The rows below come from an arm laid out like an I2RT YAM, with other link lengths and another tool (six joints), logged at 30 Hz.
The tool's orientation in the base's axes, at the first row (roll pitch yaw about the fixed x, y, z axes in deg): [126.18 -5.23 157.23]
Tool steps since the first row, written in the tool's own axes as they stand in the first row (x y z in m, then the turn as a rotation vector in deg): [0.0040 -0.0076 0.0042 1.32 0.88 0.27]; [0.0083 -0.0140 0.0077 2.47 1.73 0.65]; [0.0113 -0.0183 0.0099 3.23 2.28 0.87]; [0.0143 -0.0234 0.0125 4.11 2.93 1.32]
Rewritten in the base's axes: [-0.0048 0.0008 -0.0082 -0.88 1.17 0.67]; [-0.0097 0.0019 -0.0150 -1.58 2.34 1.23]; [-0.0132 0.0025 -0.0195 -2.06 3.09 1.62]; [-0.0168 0.0030 -0.0249 -2.56 4.11 1.95]
